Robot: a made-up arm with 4 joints.
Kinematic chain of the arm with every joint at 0, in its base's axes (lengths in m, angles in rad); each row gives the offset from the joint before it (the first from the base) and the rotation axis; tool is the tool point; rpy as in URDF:
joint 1: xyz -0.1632 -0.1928 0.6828 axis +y
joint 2: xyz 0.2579 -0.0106 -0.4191 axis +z
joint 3: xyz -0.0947 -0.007 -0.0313 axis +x
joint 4: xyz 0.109 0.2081 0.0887 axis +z
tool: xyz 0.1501 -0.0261 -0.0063 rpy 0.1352 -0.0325 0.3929
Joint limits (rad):
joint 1: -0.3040..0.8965
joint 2: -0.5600..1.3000
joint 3: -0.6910..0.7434
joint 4: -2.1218..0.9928
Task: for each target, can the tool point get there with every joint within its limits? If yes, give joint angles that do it. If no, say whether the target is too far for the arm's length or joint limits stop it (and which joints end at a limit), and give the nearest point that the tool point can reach.
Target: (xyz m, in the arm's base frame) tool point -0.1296 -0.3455 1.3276
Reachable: no: joint limits stop it (at a limit: joint 1, joint 2, joint 3, joint 4) | nearest point 0.3177 -0.1200 0.6519 | short by 0.841 m
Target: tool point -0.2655 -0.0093 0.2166
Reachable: yes | joints 0.6679 1.0377 -0.4420 -0.4045
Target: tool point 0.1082 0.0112 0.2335
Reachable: yes | joints 0.3775 0.0121 0.2168 0.4038
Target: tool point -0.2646 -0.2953 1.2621
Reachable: no: joint limits stop it (at a limit: joint 1, joint 2, joint 3, joint 4) | nearest point 0.0064 -0.0434 0.5542 | short by 0.799 m
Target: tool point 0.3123 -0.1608 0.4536
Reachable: yes | joints -0.1213 -0.3186 0.5682 -0.0257
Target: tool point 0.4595 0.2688 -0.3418
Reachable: no: too far | nearest point 0.2347 0.0114 0.0281 | short by 0.504 m
